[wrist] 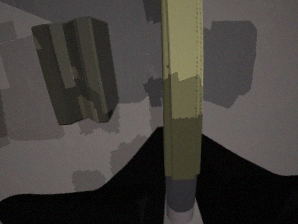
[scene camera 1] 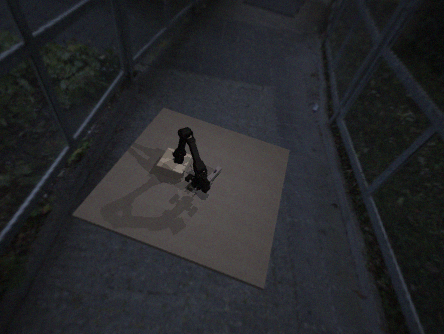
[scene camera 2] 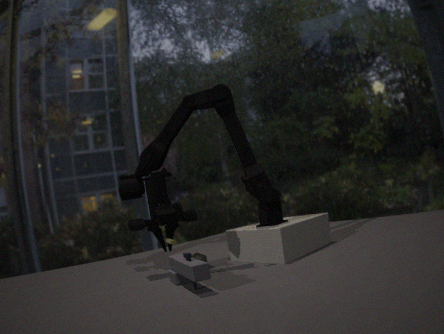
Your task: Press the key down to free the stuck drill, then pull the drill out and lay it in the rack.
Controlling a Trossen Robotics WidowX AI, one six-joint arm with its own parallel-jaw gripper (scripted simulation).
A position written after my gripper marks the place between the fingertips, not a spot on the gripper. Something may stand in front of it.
My gripper (scene camera 2: 168,251) carries a yellow drill.
